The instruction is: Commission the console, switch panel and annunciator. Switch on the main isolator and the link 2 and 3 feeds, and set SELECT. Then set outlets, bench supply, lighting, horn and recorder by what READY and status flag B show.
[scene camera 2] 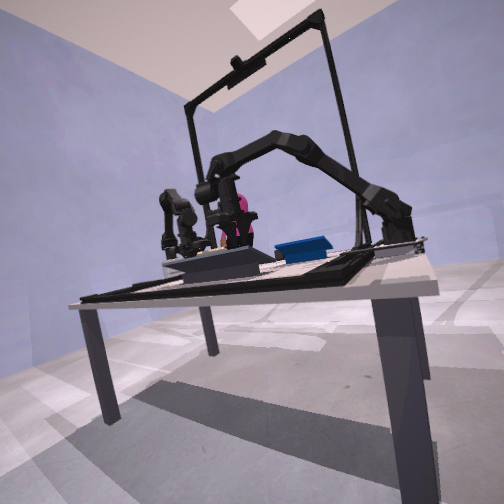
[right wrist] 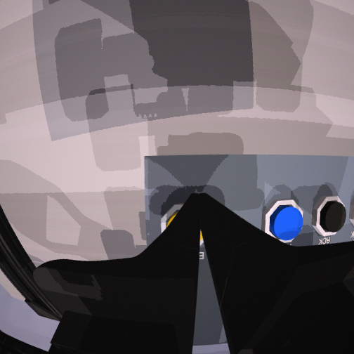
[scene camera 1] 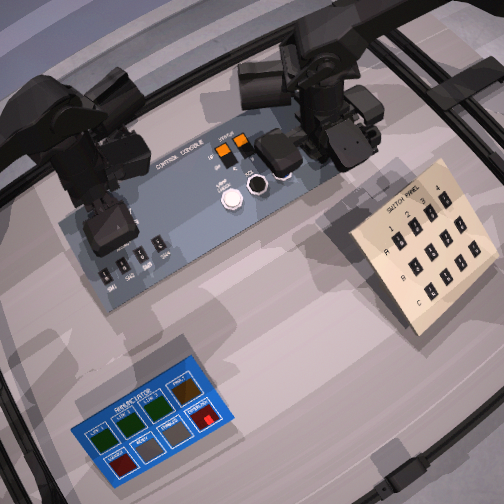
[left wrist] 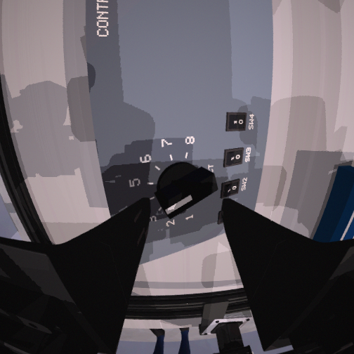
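Observation:
The grey console carries SELECT, a black knob whose white mark faces lower left in the left wrist view, near 3. My left gripper is open, its fingertips on either side of the knob, contact unclear. Switches SW2, SW3 and SW4 stand beside it. Two status flags show orange in their upper halves. My right gripper is shut and empty, over a partly hidden yellow button. The annunciator's READY tile is grey; its interlock tile has a bright red patch.
The cream switch panel with three rows of switches is tilted at the right in scene camera 1. The blue annunciator stands at the lower left there. A blue button and a black button lie beside the right gripper.

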